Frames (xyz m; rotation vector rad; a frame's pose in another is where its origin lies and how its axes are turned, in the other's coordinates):
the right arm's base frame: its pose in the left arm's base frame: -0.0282 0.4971 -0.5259 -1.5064 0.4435 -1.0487
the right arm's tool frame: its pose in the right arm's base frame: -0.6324 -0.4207 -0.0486 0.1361 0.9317 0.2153
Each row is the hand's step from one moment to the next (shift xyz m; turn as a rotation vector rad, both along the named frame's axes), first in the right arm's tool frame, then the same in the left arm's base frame.
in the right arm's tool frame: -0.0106 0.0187 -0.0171 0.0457 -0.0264 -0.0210
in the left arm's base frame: -0.0055 0.0146 -0.0226 -0.0404 -0.0379 0.0127
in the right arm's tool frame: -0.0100 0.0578 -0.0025 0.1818 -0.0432 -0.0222
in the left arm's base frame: 0.0221 0.0095 -0.0536 -0.0828 -0.1683 0.0155
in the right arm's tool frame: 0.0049 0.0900 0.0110 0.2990 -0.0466 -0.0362
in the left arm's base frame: 0.0424 -0.0089 -0.0798 -0.1267 -0.2772 0.0030
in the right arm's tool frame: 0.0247 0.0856 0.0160 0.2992 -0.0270 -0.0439
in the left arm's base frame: 0.0401 -0.0293 -0.0757 -0.1262 -0.2755 -0.0180
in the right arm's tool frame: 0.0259 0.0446 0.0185 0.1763 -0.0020 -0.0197
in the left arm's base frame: 0.0266 -0.0306 -0.0369 -0.0637 -0.1642 -0.0212
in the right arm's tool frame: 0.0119 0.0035 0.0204 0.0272 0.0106 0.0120
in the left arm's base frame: 0.0164 -0.0171 0.0031 0.0077 -0.0296 -0.0079
